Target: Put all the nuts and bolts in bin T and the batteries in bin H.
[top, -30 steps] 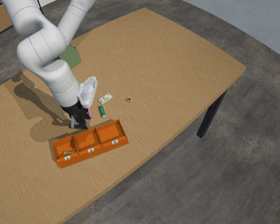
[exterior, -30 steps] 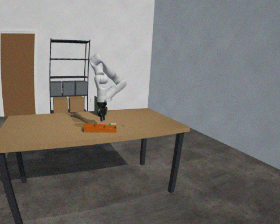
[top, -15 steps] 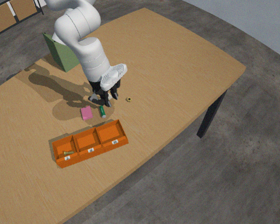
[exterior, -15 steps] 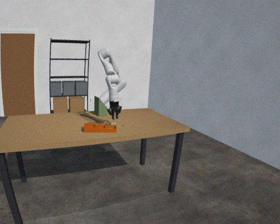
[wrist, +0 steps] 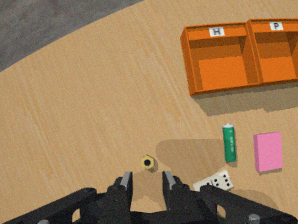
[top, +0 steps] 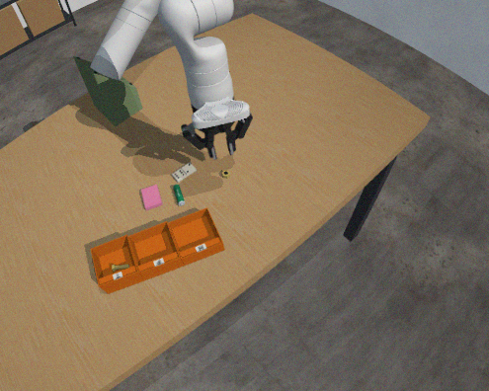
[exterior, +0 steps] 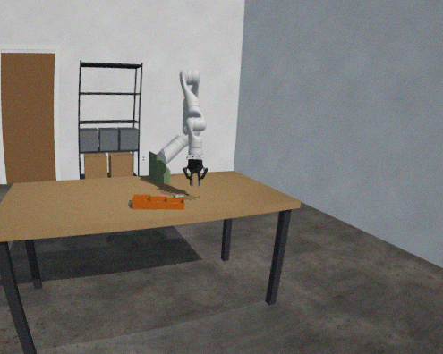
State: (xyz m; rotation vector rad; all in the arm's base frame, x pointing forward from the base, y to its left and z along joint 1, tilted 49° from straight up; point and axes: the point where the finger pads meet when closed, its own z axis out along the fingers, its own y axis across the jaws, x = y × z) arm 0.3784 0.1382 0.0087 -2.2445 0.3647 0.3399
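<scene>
My hand is 8 cm above the brass nut. Round my hand: pink eraser: 16 cm to the right, 8 cm below, 5 cm behind; green battery: 11 cm to the right, 8 cm below, 2 cm behind; white domino: 8 cm below, 7 cm to the right, 6 cm behind.
</scene>
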